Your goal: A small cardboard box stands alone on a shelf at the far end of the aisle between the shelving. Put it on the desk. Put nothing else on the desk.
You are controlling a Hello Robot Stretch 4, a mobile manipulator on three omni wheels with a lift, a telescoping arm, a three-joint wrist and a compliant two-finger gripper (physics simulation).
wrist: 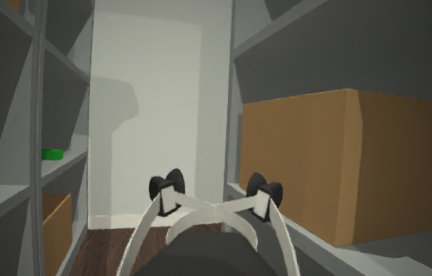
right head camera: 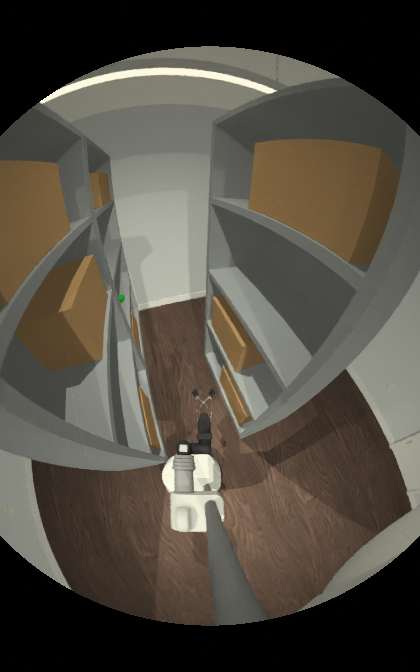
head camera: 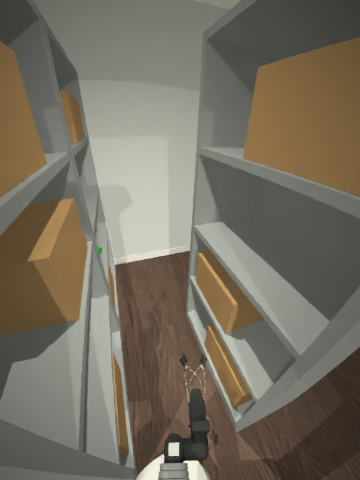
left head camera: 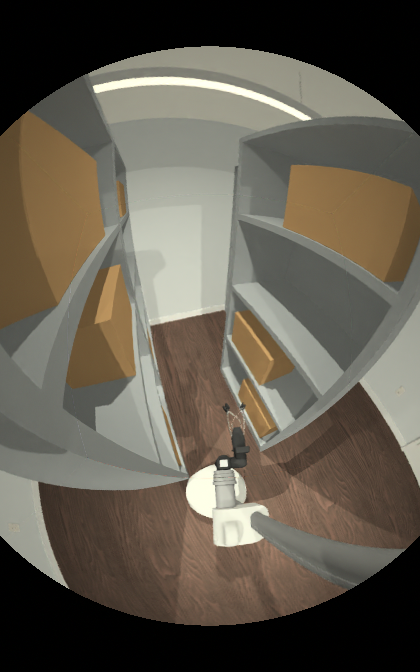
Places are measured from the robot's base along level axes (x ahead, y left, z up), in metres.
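Pixels of known places: gripper, between the fingertips: [wrist: 216, 186] [head camera: 193, 354].
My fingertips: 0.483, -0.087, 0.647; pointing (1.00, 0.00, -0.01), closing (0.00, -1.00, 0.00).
Observation:
For each thing: its top centre in the pictures, then the offset to it from my fingertips, as dx, dy, dz. "spot": a spot on its surface instead.
- far left box, centre of its top: [wrist: 24, 206] [head camera: 93, 280] +0.774, +0.824, -0.327
- small green object, centre of its top: [wrist: 50, 149] [head camera: 95, 248] +0.938, +0.808, -0.095
- large box, centre of its top: [head camera: 19, 225] +0.139, +0.618, +0.587
- large upper box, a spot on its surface: [head camera: 305, 115] spot: +0.118, -0.224, +0.913
My gripper [head camera: 194, 360] [left head camera: 234, 407] [right head camera: 203, 393] [wrist: 216, 186] is open and empty, pointing down the aisle between the shelving. Several brown cardboard boxes stand on the shelves. In the far left unit, one box [head camera: 73, 117] [left head camera: 121, 199] [right head camera: 100, 190] is on an upper shelf. Another far left box [head camera: 111, 287] [right head camera: 134, 327] [wrist: 57, 230] is lower, below a small green object [head camera: 99, 250] [right head camera: 121, 298] [wrist: 52, 154]. I cannot tell whether any of these is the small box of the task. The desk does not show in a form I can make out.
The near left unit holds a large box [head camera: 60, 270] [left head camera: 107, 335] [right head camera: 70, 320]. The right shelving holds a large upper box [head camera: 305, 115] [left head camera: 345, 215] [right head camera: 315, 195] and two lower boxes. A pale wall [head camera: 145, 200] [wrist: 150, 100] closes the aisle's far end.

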